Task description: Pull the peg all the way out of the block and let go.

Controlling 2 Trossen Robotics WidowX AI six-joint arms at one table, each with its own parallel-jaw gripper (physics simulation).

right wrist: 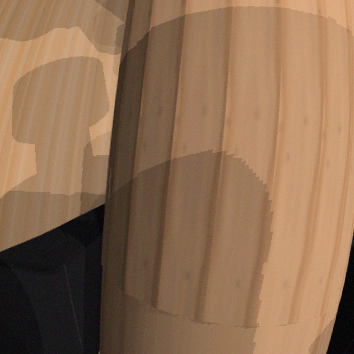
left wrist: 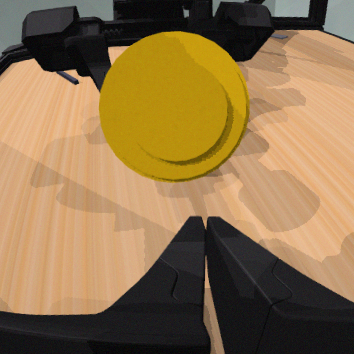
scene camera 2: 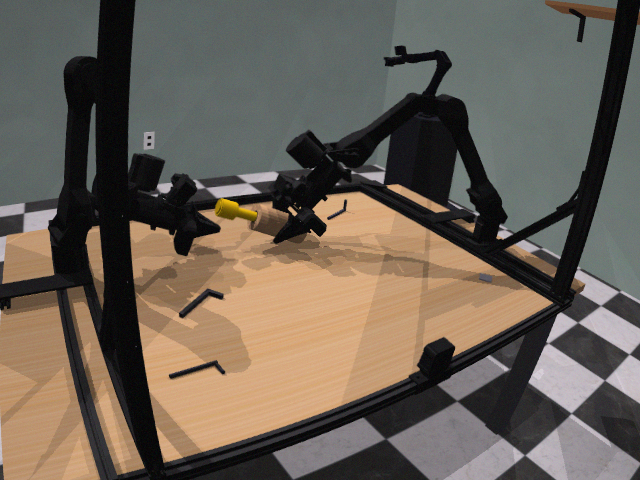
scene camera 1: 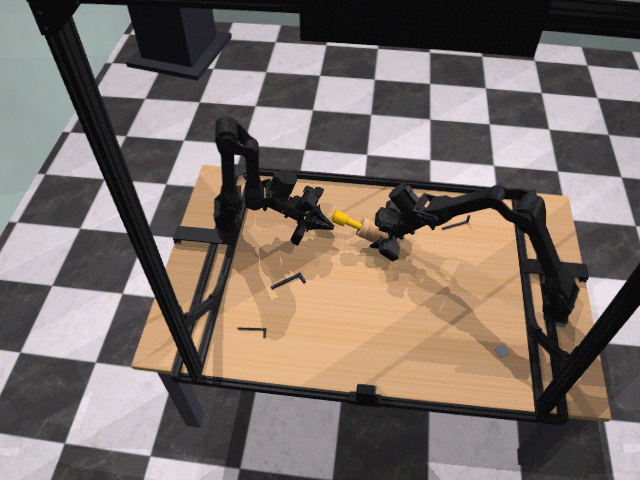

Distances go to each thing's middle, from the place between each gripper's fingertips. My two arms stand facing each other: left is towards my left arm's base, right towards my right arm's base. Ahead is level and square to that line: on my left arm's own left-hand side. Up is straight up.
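Scene:
I see the yellow peg (left wrist: 173, 106) 30 mm above my left hand, 20 mm ahead of it and 50 mm to the right of it. As for the wooden block (right wrist: 221, 218), it is 10 mm below my left hand, 20 mm ahead of it and 130 mm to the right of it.
Counted from my right hand, the wooden block is 3 cm above and 2 cm to the right, while the yellow peg is 6 cm above my right hand and 6 cm to the left of it.

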